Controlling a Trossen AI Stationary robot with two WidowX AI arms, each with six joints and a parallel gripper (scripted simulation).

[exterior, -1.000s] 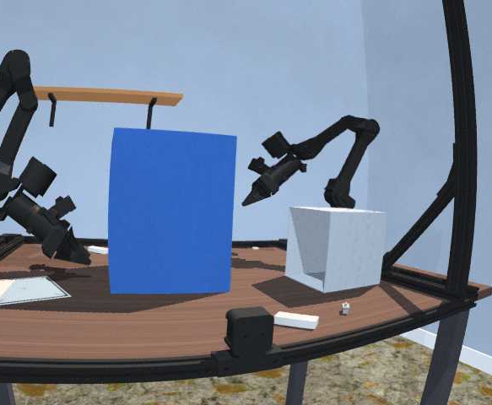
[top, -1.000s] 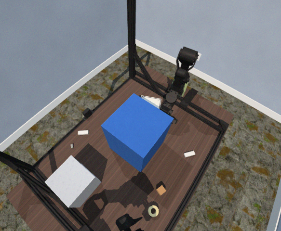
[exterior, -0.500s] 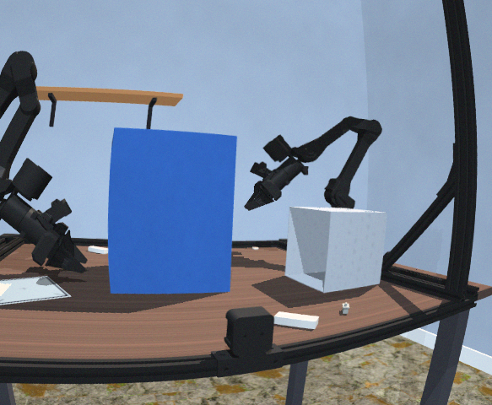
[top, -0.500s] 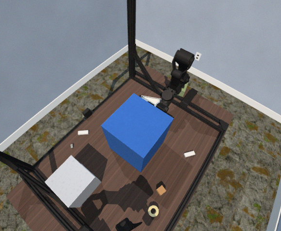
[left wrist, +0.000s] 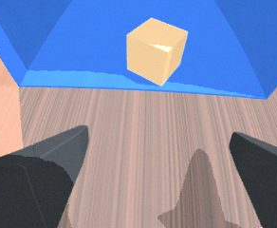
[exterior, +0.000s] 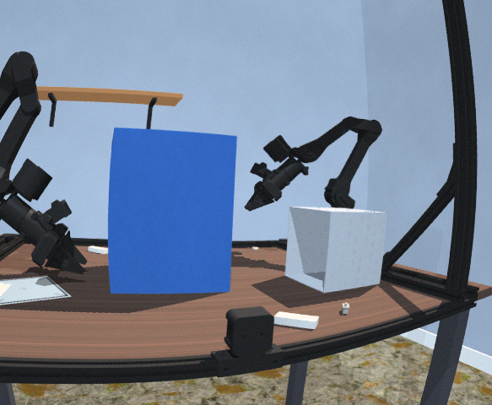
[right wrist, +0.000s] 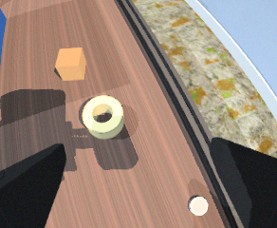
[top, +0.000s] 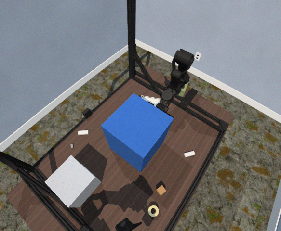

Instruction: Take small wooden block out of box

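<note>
The marked square is 10 cm to the left of my left hand, 8 cm behind it and 4 cm below it.
</note>
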